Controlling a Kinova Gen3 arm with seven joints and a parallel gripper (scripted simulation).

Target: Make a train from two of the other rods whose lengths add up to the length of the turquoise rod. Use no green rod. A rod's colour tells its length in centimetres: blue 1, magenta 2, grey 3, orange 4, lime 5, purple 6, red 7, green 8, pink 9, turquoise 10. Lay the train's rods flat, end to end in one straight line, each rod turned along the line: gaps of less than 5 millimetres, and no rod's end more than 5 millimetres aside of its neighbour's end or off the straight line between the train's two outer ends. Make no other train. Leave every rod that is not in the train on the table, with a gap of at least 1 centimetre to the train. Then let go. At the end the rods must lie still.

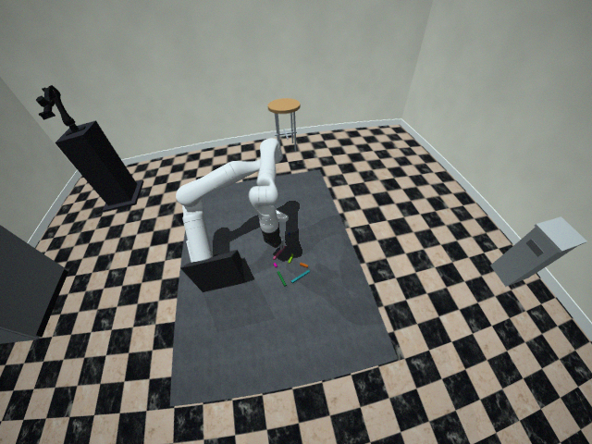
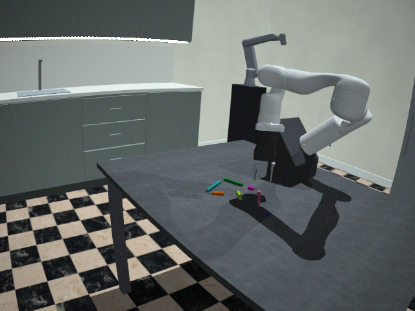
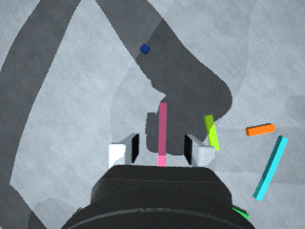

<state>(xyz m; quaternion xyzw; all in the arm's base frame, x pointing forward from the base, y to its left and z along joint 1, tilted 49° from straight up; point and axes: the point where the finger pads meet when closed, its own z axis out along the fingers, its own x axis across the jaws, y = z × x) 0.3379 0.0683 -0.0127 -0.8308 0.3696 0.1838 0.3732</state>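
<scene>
My hand is 80 mm above the pink rod. From my hand the other things lie so: lime rod 50 mm ahead, 50 mm to the right, 80 mm below; then small blue rod 80 mm ahead, 100 mm to the left, 80 mm below; then magenta rod 30 mm behind, 70 mm to the right, 80 mm below.
</scene>
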